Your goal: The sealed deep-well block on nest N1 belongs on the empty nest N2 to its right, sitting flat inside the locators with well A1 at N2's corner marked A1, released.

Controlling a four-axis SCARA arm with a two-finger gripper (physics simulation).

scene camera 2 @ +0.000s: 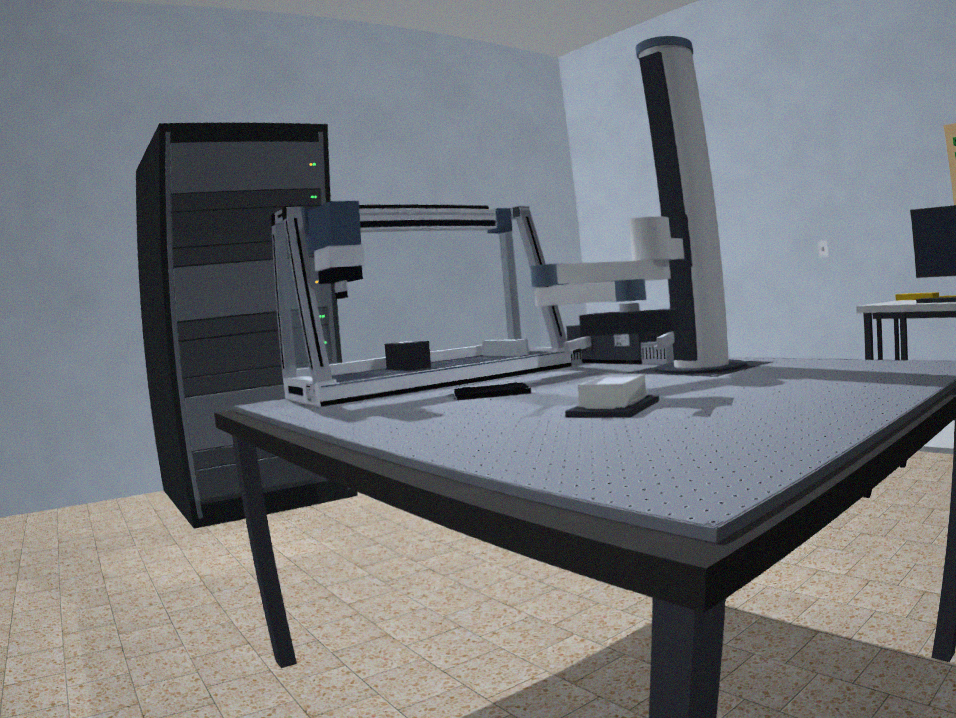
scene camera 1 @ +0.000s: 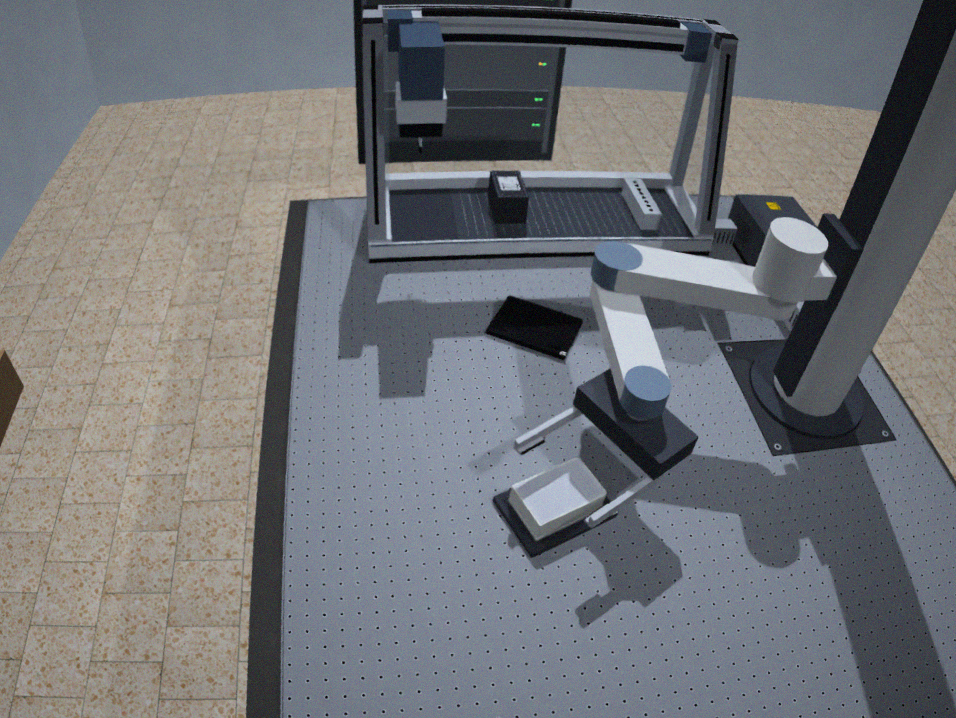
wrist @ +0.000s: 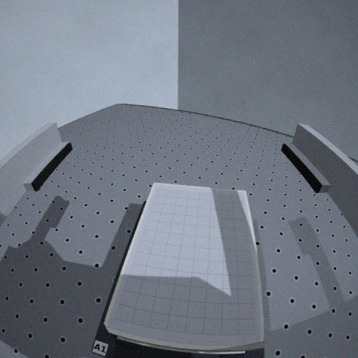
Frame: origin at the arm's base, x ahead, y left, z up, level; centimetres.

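Seen in the pictures: gripper, fingertip midpoint: (scene camera 2: 612,345) (scene camera 1: 552,483); arm's base, link origin: (scene camera 2: 701,372) (scene camera 1: 804,394).
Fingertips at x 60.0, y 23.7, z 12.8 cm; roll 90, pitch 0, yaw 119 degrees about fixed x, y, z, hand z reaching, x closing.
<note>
Pixels of each thing's top centre, then the offset from my fingertips to it. "spot": a spot on its surface instead.
- pale sealed deep-well block, top centre: (scene camera 1: 560,489) (scene camera 2: 613,379) dx -2.7, dy -2.9, dz -6.2 cm
- dark nest N1, top centre: (scene camera 1: 556,503) (scene camera 2: 614,400) dx -2.7, dy -2.9, dz -10.0 cm
- flat black nest N2, top centre: (scene camera 1: 535,323) (scene camera 2: 491,387) dx -7.3, dy -45.2, dz -10.0 cm
- dark box, surface spot: (scene camera 1: 508,202) (scene camera 2: 414,347) spot: dx -6.0, dy -75.2, dz -1.0 cm
- white holed block, surface spot: (scene camera 1: 641,204) (scene camera 2: 508,340) spot: dx -37.9, dy -76.2, dz -2.1 cm
- dark box with a yellow label, surface spot: (scene camera 1: 772,206) spot: dx -71.5, dy -73.4, dz +0.1 cm
The pale sealed deep-well block (scene camera 1: 557,496) (scene camera 2: 610,392) (wrist: 185,250) sits on the dark nest N1 (scene camera 1: 513,524) (scene camera 2: 598,412) (wrist: 101,334). Its top shows a faint grid. N1's A1 label (wrist: 100,348) is at the lower left in the wrist view. The flat black nest N2 (scene camera 1: 533,326) (scene camera 2: 494,391) lies empty nearer the gantry, with a small white mark at one corner, too small to read. My gripper (scene camera 1: 561,482) (scene camera 2: 620,344) (wrist: 176,129) is open and empty, its fingers above the block's height and spread wider than the block, not touching it.
A gantry frame (scene camera 1: 540,248) (scene camera 2: 417,388) stands at the back, holding a dark box (scene camera 1: 508,202) (scene camera 2: 407,355) and a white holed block (scene camera 1: 641,204) (scene camera 2: 504,347). The arm's column (scene camera 1: 865,309) (scene camera 2: 699,208) stands to the right, near a dark box with a yellow label (scene camera 1: 772,206).
</note>
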